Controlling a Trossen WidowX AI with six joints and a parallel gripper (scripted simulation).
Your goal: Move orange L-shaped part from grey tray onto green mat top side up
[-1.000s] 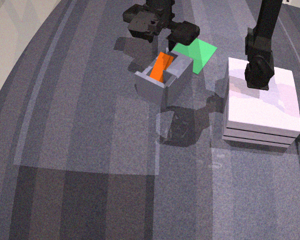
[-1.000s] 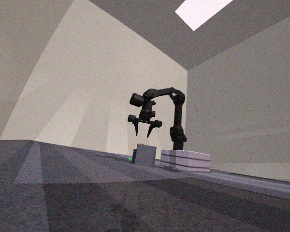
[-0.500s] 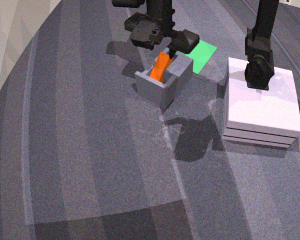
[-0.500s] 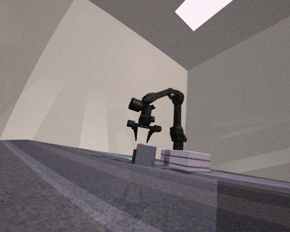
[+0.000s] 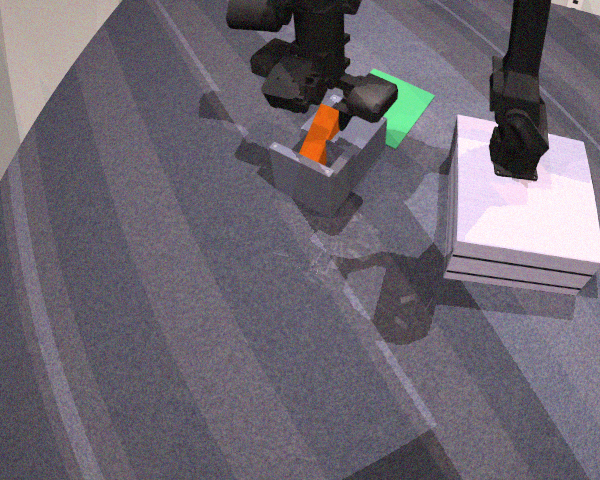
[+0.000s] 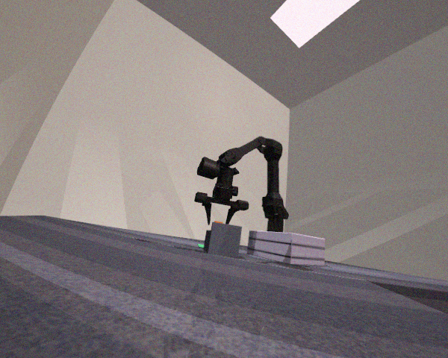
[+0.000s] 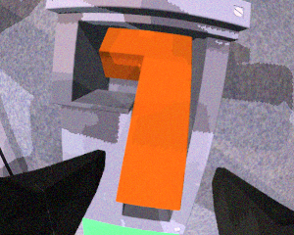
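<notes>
Now: gripper tip 4 cm to the right of the orange L-shaped part and 4 cm above it. The rest, counted from my gripper tip: green mat 12 cm to the right, 10 cm below, 8 cm behind.
</notes>
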